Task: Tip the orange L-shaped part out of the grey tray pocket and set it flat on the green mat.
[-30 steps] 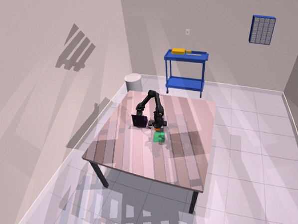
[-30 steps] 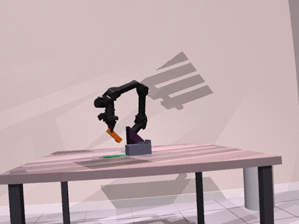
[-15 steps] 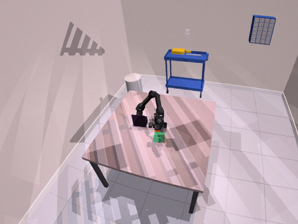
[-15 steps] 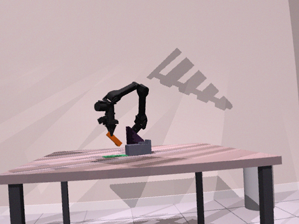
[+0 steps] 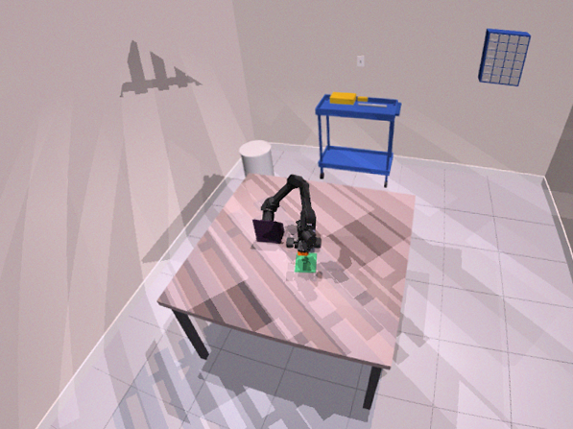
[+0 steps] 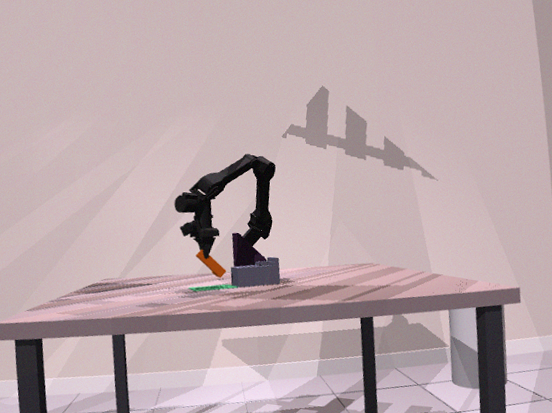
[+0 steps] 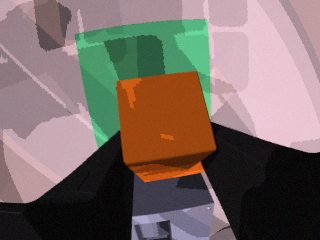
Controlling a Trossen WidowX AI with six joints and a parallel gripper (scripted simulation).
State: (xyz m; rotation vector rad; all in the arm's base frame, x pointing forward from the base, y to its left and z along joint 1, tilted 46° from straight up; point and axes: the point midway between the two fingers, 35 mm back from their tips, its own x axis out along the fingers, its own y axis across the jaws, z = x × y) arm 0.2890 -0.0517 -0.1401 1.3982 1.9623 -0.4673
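Now: gripper tip 1 cm past the green mat, 2 cm to the right of it and 12 cm above it. Also, from my gripper tip: orange L-shaped part: 2 cm behind, 2 cm to the left, 3 cm below.
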